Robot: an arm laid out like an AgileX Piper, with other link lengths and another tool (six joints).
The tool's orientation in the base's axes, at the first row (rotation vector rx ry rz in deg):
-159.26 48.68 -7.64
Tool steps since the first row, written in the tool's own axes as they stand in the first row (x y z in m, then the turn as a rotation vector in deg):
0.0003 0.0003 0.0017 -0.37 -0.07 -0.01
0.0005 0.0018 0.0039 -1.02 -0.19 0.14
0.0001 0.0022 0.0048 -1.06 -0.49 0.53
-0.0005 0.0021 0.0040 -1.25 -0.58 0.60
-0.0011 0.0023 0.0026 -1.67 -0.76 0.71
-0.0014 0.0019 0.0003 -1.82 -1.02 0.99
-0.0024 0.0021 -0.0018 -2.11 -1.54 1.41
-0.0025 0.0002 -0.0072 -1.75 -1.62 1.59
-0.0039 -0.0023 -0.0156 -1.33 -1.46 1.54
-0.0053 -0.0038 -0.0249 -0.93 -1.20 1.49
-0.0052 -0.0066 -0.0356 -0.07 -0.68 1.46
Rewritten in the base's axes. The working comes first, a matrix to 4 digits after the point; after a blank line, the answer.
The tool's axes in the first row as the columns of a matrix, in the base's axes (used below as rounded here):
0.8276 -0.5399 0.1535
-0.5610 -0.8050 0.1932
0.0193 -0.2460 -0.9691

0.0003 -0.0001 -0.0017 -0.27 0.26 0.02
0.0000 -0.0010 -0.0042 -0.72 0.75 -0.11
-0.0004 -0.0009 -0.0052 -0.53 1.09 -0.41
-0.0009 -0.0006 -0.0044 -0.63 1.28 -0.46
-0.0018 -0.0007 -0.0031 -0.86 1.69 -0.53
-0.0021 -0.0007 -0.0008 -0.80 2.03 -0.74
-0.0034 -0.0007 0.0012 -0.70 2.70 -1.03
-0.0033 -0.0001 0.0069 -0.33 2.59 -1.18
-0.0044 0.0010 0.0156 -0.08 2.22 -1.16
-0.0062 0.0012 0.0250 0.11 1.78 -1.17
-0.0062 0.0014 0.0360 0.53 0.87 -1.25

